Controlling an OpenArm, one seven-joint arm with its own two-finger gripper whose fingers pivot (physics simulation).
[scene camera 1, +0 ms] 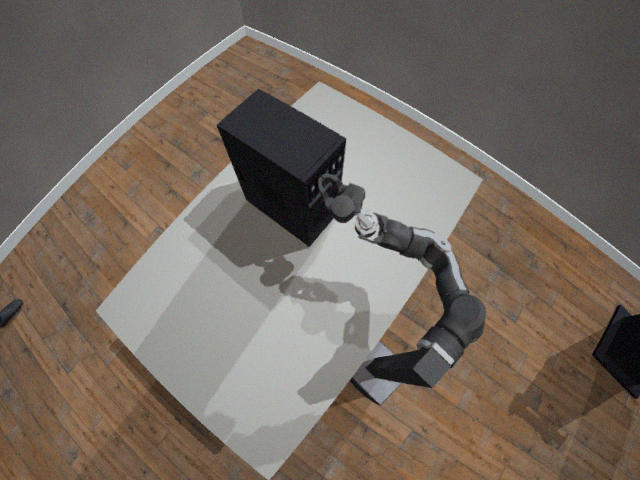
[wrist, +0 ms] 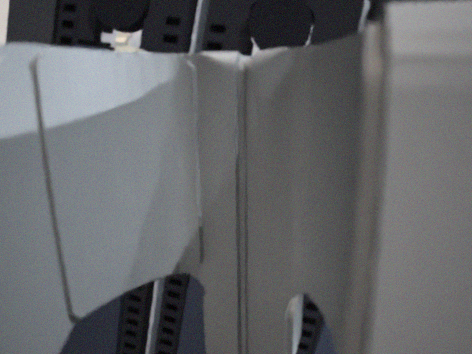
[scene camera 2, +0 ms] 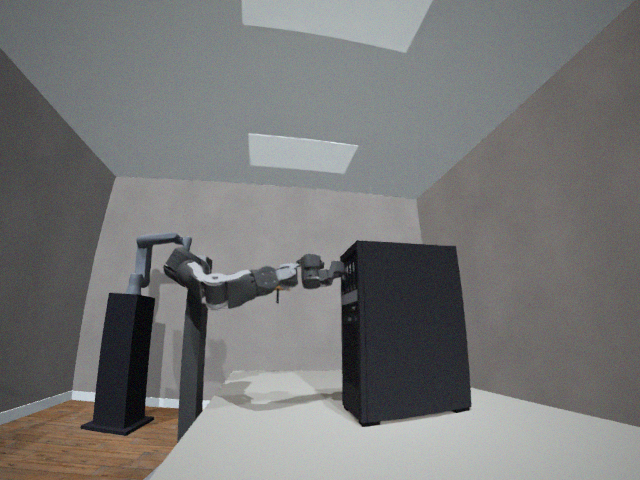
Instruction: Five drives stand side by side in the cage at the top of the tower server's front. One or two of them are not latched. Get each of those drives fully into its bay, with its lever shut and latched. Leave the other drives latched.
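Observation:
The black tower server (scene camera 1: 281,131) (scene camera 2: 413,330) stands upright on the light table. Its drive cage (scene camera 2: 350,273) is at the top of the front and is partly covered by my gripper. My gripper (scene camera 1: 324,180) (scene camera 2: 339,269) (wrist: 265,212) is shut, with its fingertips close against the cage front; whether they touch is unclear. In the wrist view the fingers hide most of the drives. Above them show dark drive fronts with black slots and round dark shapes, and a small pale latch part (wrist: 121,40). Blue and slotted drive fronts (wrist: 172,310) show below. Which levers are unlatched cannot be told.
The light table (scene camera 1: 206,330) (scene camera 2: 289,444) extends around the tower. My arm (scene camera 1: 449,273) (scene camera 2: 237,291) reaches to the tower front from its post (scene camera 2: 192,356). A black pedestal (scene camera 1: 622,351) (scene camera 2: 121,361) with another grey arm (scene camera 2: 143,258) stands apart on the wood floor.

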